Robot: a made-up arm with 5 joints.
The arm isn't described. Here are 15 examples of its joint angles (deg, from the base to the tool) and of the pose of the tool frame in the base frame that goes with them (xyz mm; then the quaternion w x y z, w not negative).
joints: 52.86 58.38 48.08 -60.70 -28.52
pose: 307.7 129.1 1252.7 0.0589 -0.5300 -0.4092 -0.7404
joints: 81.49 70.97 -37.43 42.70 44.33
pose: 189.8 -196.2 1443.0 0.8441 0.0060 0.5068 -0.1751
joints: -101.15 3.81 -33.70 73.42 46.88
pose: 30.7 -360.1 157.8 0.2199 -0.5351 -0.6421 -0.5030
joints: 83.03 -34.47 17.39 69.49 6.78
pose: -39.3 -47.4 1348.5 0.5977 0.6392 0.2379 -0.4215
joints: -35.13 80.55 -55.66 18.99 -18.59
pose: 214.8 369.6 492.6 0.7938 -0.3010 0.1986 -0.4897
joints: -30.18 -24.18 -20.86 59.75 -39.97
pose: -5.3 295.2 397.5 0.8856 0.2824 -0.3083 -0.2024
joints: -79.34 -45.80 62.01 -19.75 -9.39
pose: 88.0 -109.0 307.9 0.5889 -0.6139 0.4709 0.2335
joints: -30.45 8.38 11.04 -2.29 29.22
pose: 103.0 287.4 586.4 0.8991 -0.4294 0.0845 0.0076
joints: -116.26 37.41 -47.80 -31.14 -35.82
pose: 162.8 -401.0 257.5 0.6396 -0.7149 0.2251 -0.1707
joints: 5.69 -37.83 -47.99 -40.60 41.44
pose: 95.2 375.0 768.0 0.6762 -0.2224 -0.6747 -0.1954
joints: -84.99 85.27 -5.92 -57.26 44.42
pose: 320.9 -144.3 240.3 0.6487 -0.5440 0.5315 -0.0266
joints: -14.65 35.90 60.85 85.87 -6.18
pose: 245.1 381.9 850.4 0.6224 -0.3609 0.5628 -0.4070
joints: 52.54 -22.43 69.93 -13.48 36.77
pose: 135.5 82.0 1217.1 0.8733 0.1958 -0.1031 0.4341
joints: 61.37 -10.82 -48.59 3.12 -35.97
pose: 54.1 157.5 1286.5 0.6561 0.7129 -0.1923 -0.1561
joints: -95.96 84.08 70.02 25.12 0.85
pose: 408.7 -234.1 319.0 0.2240 -0.1796 0.7330 -0.6167
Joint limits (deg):
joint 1: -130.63..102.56
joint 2: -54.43..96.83
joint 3: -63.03..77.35
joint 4: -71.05..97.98
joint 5: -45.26..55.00
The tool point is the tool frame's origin. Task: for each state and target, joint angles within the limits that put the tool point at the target. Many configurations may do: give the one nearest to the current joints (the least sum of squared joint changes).
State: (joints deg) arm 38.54 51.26 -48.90 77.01 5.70
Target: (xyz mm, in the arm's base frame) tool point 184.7 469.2 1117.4
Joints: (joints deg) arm 25.00 63.26 -61.37 96.39 3.28
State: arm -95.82 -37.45 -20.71 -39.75 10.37
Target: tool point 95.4 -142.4 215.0
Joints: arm -70.92 -48.74 -51.38 -22.71 7.97
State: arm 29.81 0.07 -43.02 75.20 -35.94
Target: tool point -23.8 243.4 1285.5
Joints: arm 54.68 -25.88 -4.49 97.07 -45.26
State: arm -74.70 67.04 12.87 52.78 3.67
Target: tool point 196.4 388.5 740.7
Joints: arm -22.17 47.61 16.19 48.87 4.86
